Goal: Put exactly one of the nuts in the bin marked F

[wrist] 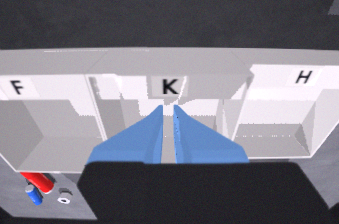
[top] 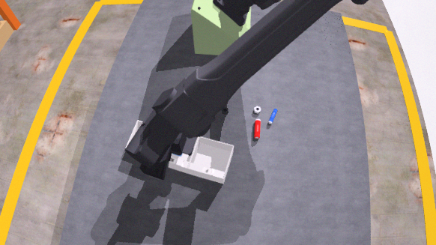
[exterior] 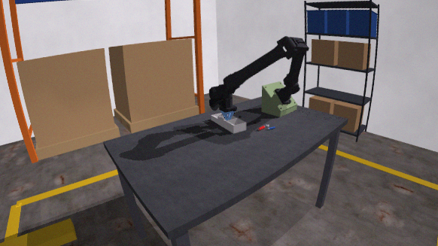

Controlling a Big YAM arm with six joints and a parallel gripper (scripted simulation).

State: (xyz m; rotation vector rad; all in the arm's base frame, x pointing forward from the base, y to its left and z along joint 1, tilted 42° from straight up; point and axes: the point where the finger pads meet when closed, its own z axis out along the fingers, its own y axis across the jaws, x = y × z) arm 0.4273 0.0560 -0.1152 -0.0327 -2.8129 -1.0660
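Right now the white three-compartment bin is right at my hand. The rest, counted from my hand: blue cylinder: 150 mm behind, 210 mm to the left, 20 mm below; then red cylinder: 100 mm behind, 180 mm to the left, 20 mm below; then silver nut: 160 mm behind, 170 mm to the left, 20 mm below.
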